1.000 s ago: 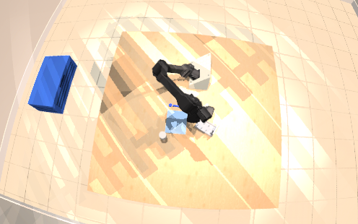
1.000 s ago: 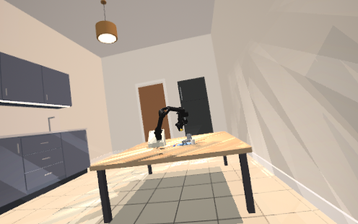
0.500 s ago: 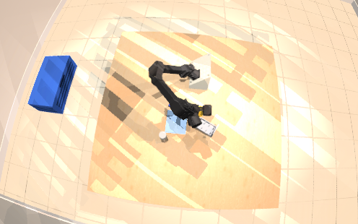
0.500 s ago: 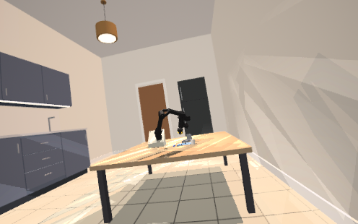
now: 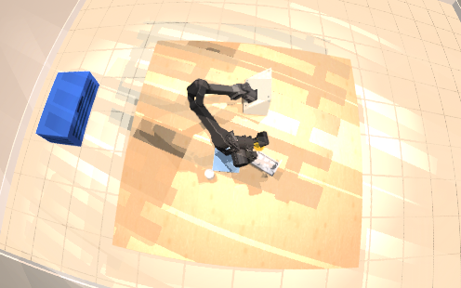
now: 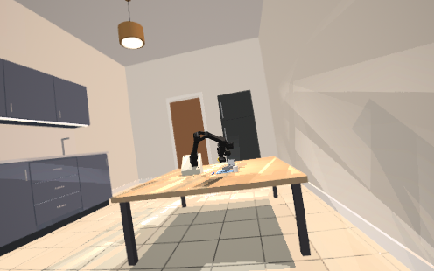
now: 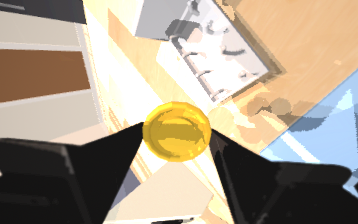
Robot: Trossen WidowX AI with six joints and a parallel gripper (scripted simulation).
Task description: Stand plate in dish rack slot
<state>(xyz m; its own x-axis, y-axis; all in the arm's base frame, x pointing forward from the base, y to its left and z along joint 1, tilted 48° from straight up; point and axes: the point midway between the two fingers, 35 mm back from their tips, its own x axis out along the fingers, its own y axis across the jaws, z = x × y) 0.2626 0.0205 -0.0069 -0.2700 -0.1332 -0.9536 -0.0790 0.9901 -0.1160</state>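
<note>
My gripper tip is 7 cm short of the grey dish rack, 7 cm above it and 3 cm to the right of it. Also, from my gripper tip: yellow plate: 1 cm above; white cup: 23 cm to the right, 14 cm ahead, 7 cm below; blue utensil: 18 cm to the right, 9 cm below, 7 cm behind.
</note>
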